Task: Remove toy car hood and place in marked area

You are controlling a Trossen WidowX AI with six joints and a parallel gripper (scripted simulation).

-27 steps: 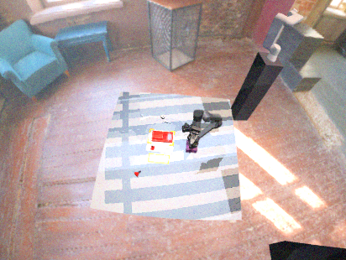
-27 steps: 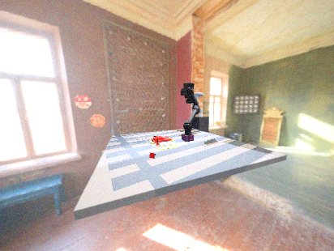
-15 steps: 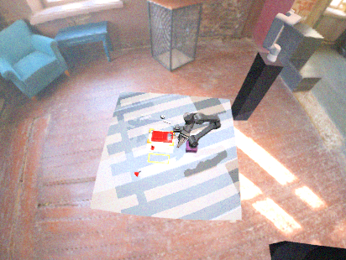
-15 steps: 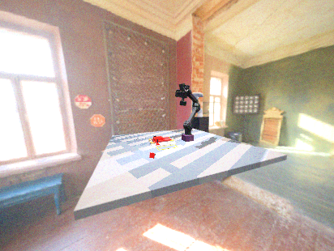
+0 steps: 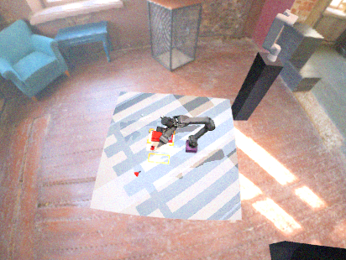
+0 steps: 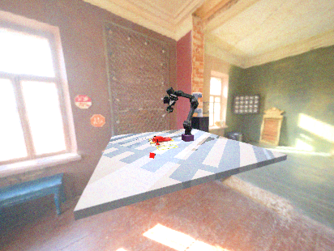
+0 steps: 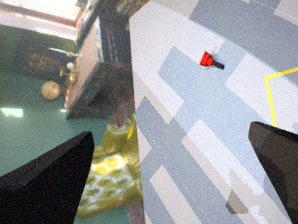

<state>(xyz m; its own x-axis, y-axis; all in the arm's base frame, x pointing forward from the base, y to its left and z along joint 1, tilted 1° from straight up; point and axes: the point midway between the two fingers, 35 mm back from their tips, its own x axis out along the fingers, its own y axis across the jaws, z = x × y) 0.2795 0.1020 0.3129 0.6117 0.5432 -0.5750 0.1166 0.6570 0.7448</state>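
My gripper tip is now 32 cm above the red hood, 25 cm to the left of it and 2 cm short of it.
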